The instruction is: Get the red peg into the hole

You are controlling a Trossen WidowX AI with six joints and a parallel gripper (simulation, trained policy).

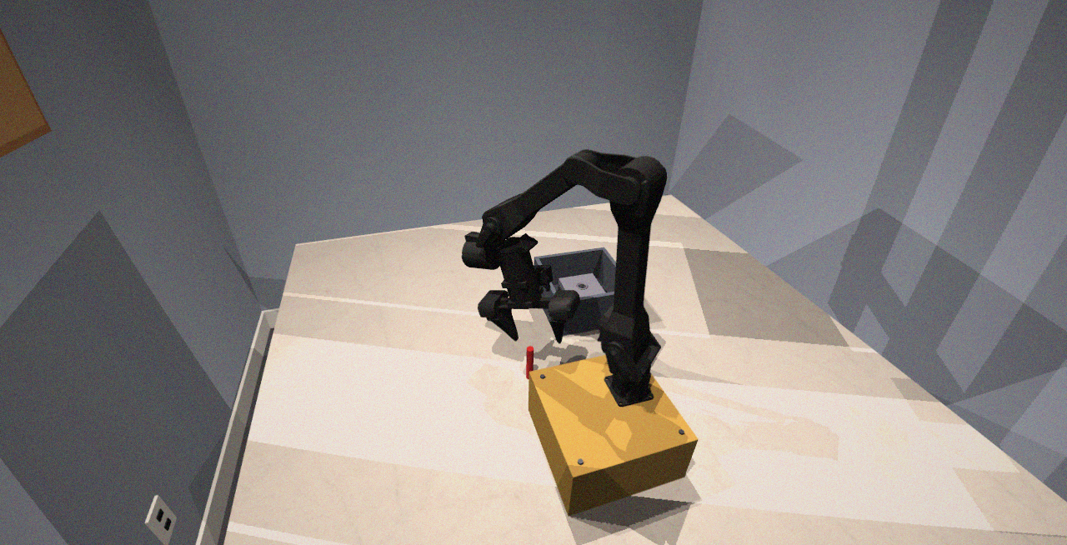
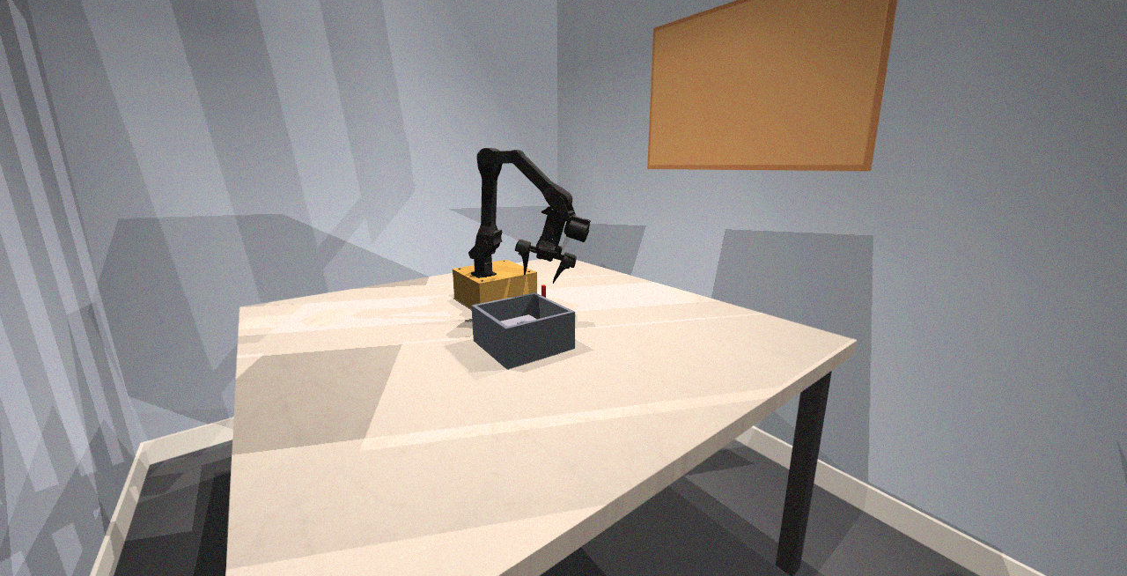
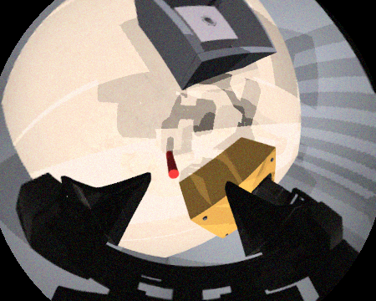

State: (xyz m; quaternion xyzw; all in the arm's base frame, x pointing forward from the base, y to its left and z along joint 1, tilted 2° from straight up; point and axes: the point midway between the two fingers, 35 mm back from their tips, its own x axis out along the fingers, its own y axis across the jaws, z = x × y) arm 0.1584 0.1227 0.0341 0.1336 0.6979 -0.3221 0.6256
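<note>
The red peg lies 10 mm ahead of my gripper tip, 10 mm to the left of it and 60 mm below it. Round my gripper tip: pale plate (200 mm ahead, 170 mm to the right, 60 mm below); dark grey box (200 mm ahead, 170 mm to the right, 80 mm below).
</note>
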